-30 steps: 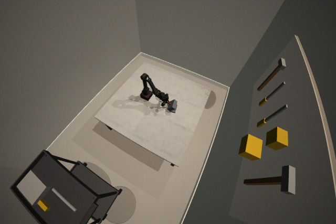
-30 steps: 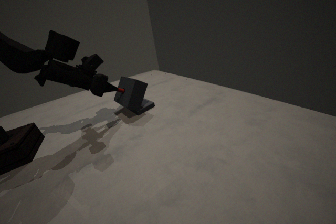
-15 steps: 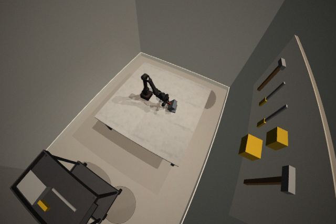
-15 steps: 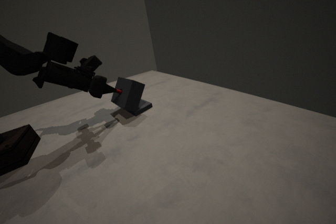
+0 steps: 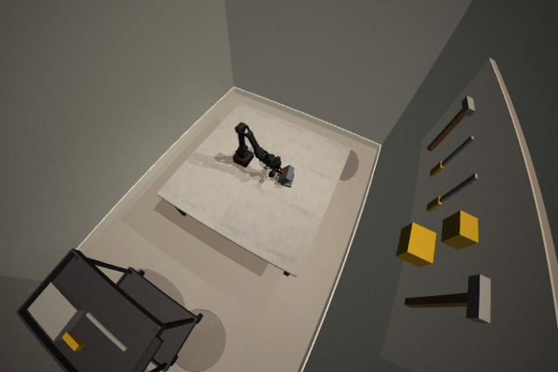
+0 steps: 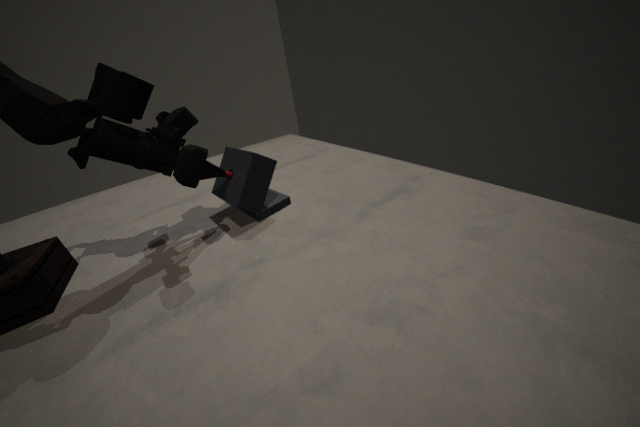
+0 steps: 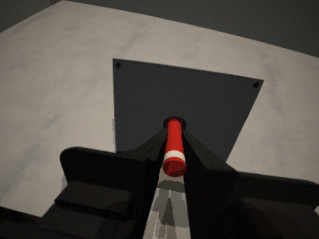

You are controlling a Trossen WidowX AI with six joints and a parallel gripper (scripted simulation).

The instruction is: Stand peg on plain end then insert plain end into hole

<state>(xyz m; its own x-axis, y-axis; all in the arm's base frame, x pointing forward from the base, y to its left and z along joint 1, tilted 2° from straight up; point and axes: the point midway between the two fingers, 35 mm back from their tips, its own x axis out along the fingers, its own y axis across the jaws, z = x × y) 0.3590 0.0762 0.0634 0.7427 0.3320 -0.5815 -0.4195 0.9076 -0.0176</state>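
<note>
My gripper tip is now 1 cm past the red peg, 1 cm to the left of it and 1 cm below it. From my gripper tip the other things lie so: grey sloped panel 3 cm ahead, 1 cm to the left, 3 cm below.
</note>
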